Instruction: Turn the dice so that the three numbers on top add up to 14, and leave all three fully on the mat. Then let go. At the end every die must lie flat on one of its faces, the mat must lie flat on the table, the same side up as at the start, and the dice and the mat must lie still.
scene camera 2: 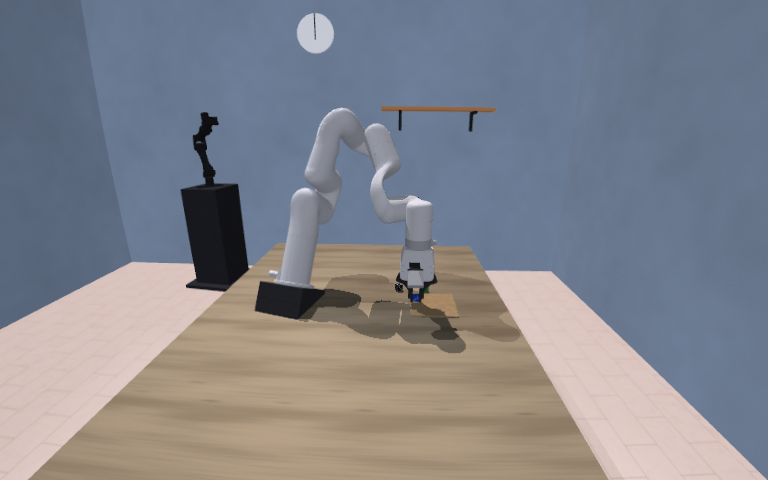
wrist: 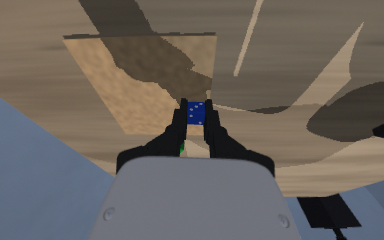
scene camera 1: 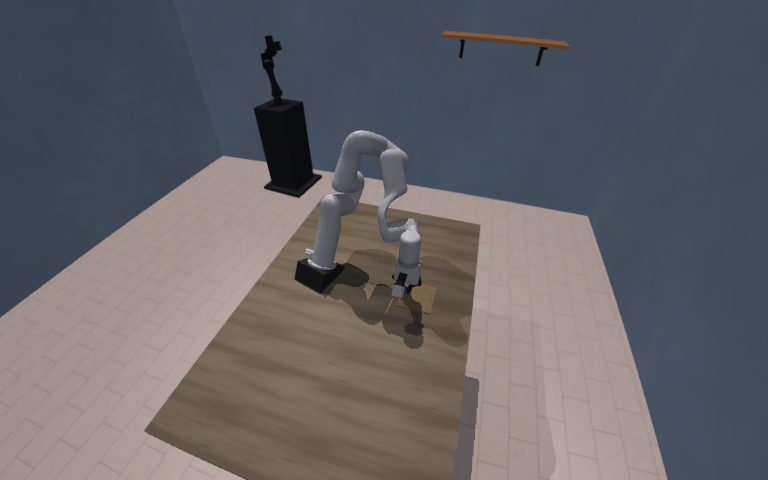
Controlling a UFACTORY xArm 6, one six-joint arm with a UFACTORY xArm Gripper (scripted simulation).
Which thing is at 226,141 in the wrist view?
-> My gripper.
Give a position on a tan mat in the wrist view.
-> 141,79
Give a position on a tan mat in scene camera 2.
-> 433,305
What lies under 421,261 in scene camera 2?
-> My gripper.
